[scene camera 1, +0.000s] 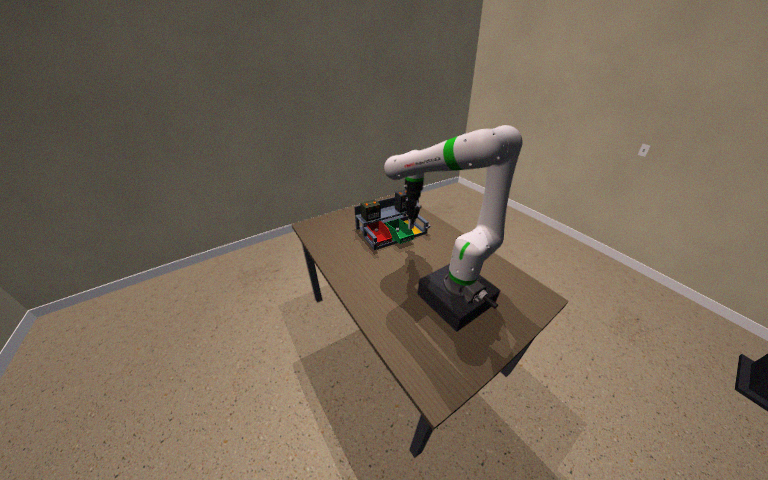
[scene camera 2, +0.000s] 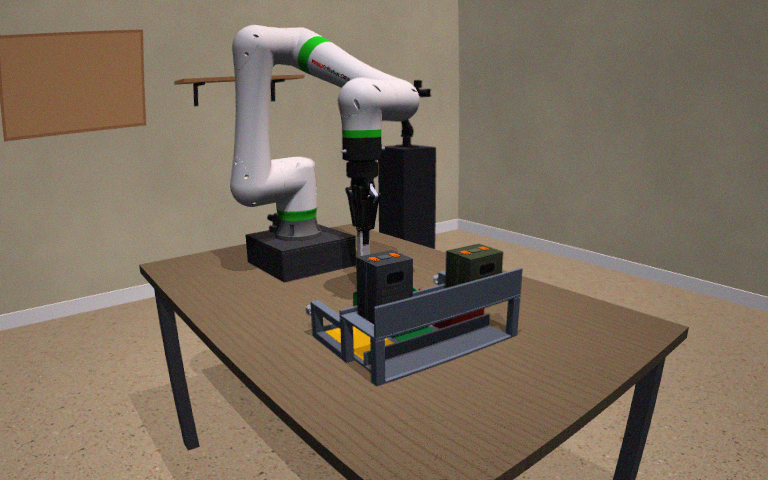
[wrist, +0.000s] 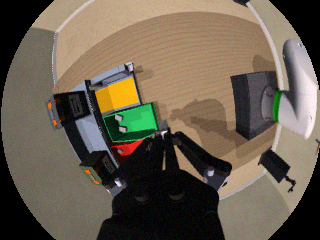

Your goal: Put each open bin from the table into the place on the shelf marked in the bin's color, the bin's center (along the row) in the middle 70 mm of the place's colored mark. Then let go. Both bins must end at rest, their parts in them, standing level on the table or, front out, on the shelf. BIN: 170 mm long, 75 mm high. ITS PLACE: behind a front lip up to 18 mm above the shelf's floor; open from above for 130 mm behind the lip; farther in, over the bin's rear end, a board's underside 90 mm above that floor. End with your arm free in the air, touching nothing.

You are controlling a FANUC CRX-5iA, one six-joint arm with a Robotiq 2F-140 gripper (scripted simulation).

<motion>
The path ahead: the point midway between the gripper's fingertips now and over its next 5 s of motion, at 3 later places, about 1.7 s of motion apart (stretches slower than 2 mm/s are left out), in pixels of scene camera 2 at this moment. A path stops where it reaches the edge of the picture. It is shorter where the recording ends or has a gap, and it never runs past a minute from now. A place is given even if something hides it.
The gripper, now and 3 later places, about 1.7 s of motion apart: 363,256; 364,293; 367,301; 371,303
</motion>
